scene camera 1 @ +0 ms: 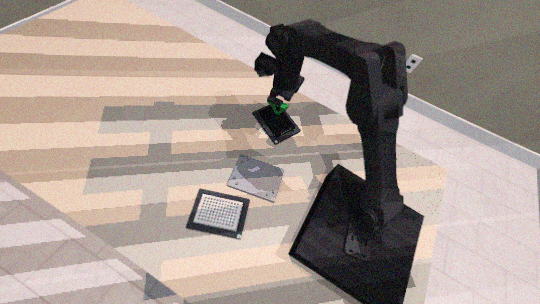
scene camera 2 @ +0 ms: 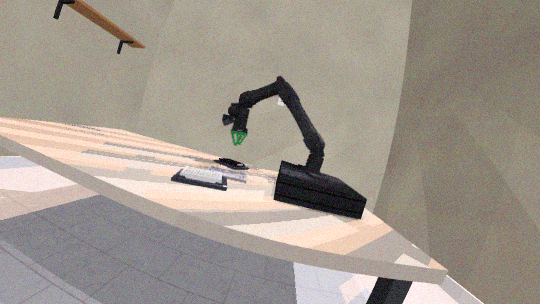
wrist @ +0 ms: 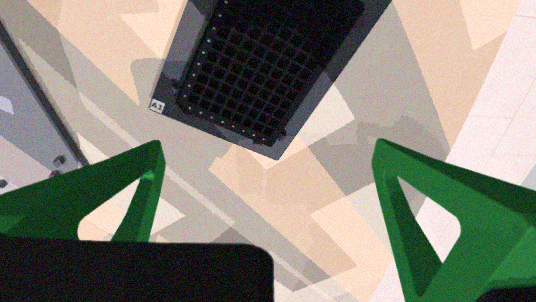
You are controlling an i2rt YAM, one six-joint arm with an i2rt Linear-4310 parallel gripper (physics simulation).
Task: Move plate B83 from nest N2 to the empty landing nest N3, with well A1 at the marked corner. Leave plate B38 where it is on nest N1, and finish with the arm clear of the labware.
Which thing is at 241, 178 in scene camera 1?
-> A grey nest plate with corner pegs.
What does my gripper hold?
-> Nothing.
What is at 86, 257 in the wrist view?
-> My gripper.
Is my gripper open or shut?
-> Open.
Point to a grey nest plate with corner pegs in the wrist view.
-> At 44, 148
